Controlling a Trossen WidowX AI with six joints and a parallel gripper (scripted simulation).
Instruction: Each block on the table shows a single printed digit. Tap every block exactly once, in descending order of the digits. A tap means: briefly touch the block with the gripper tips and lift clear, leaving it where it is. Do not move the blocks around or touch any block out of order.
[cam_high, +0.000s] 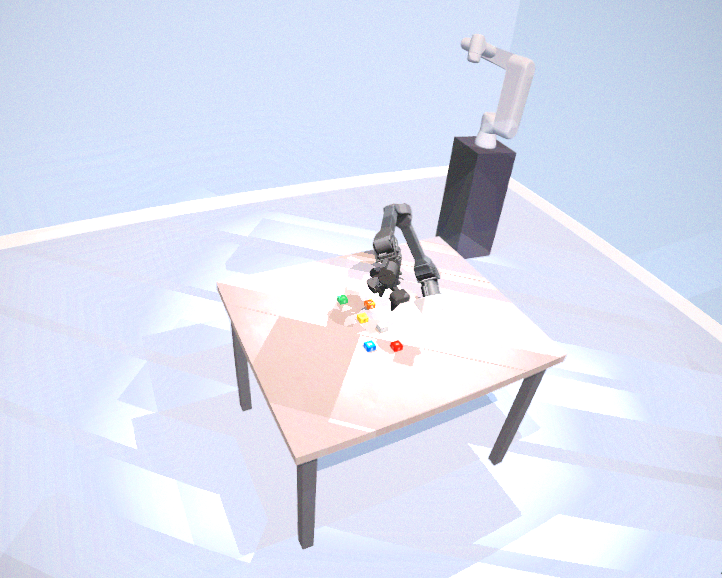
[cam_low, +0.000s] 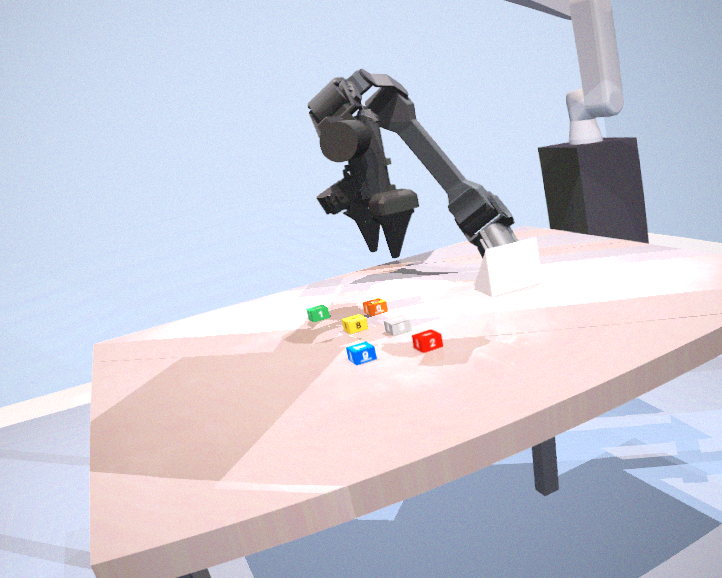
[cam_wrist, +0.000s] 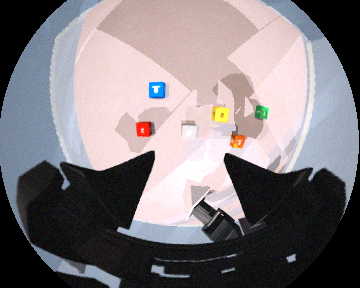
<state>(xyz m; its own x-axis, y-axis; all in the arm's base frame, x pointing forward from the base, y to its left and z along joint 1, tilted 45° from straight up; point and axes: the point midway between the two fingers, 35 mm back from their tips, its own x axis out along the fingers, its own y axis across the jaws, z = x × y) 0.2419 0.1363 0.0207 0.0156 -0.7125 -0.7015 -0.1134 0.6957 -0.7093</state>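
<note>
Now: the blue block 80 mm ahead of my gripper tip, 80 mm to the left of it and 120 mm below it. From my gripper tip the other things lie so: grey block: 10 mm to the right, 120 mm below; then red block: 10 mm behind, 100 mm to the left, 120 mm below; then yellow block: 50 mm ahead, 70 mm to the right, 120 mm below.
</note>
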